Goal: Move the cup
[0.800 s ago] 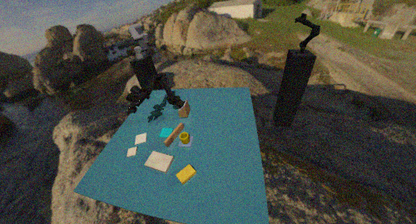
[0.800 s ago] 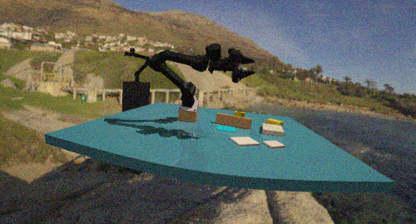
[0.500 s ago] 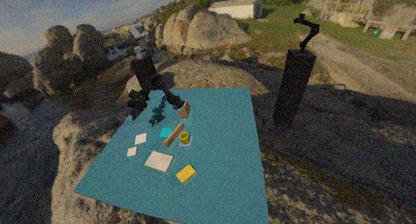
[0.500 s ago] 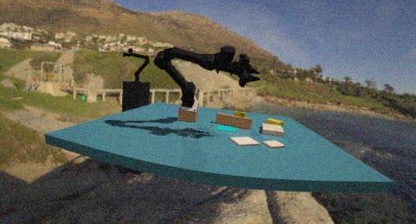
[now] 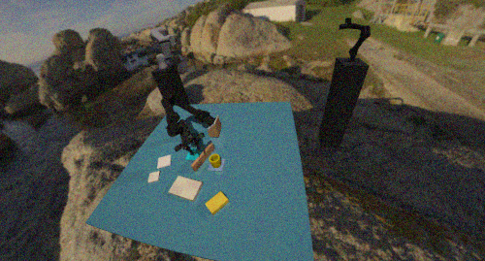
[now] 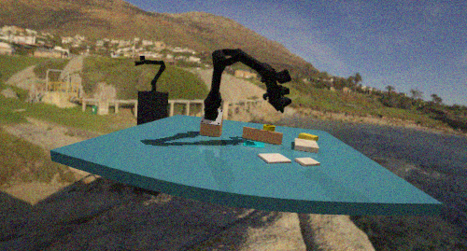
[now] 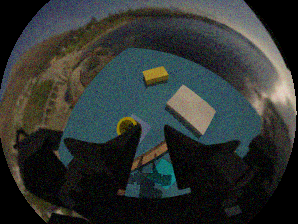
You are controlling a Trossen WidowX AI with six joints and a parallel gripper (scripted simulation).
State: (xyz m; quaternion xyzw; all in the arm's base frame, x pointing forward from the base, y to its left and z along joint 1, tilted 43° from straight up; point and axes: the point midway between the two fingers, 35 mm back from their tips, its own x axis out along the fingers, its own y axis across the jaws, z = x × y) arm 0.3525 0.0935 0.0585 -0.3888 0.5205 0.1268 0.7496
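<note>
Right now my gripper tip is 13 cm above the yellow cup, 7 cm to the right of it and 6 cm past it. From my gripper tip the other things lie so: cyan pad 17 cm below, 14 cm to the right, 12 cm behind; beige slab 15 cm below, 15 cm ahead, 7 cm to the right; brown wooden bar 14 cm below, 9 cm behind, 3 cm to the right.
</note>
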